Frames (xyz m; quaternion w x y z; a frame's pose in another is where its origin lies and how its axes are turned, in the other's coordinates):
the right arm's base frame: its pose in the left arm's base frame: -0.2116 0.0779 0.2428 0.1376 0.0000 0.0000 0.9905
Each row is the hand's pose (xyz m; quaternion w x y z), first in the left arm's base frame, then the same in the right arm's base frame.
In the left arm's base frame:
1: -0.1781 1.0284 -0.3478 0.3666 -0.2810 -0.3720 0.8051
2: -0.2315 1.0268 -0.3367 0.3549 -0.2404 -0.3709 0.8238
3: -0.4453 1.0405 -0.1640 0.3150 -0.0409 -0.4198 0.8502
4: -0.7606 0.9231 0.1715 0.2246 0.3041 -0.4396 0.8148
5: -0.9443 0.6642 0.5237 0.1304 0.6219 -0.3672 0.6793
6: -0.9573 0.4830 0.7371 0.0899 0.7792 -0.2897 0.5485
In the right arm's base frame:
1: 0.2269 -0.9236 -0.5906 0.8479 -0.4071 0.2271 -0.2523
2: 0.2778 -0.9075 -0.5795 0.8648 -0.4005 0.1871 -0.2382
3: 0.4872 -0.8624 -0.4068 0.8855 -0.4214 -0.0173 -0.1950
4: 0.7586 -0.6635 -0.0713 0.8379 -0.3936 -0.3617 -0.1103
5: 0.8648 -0.3644 0.2809 0.6908 -0.2781 -0.6665 -0.0357
6: 0.8279 -0.1865 0.4943 0.5556 -0.1797 -0.8116 -0.0136

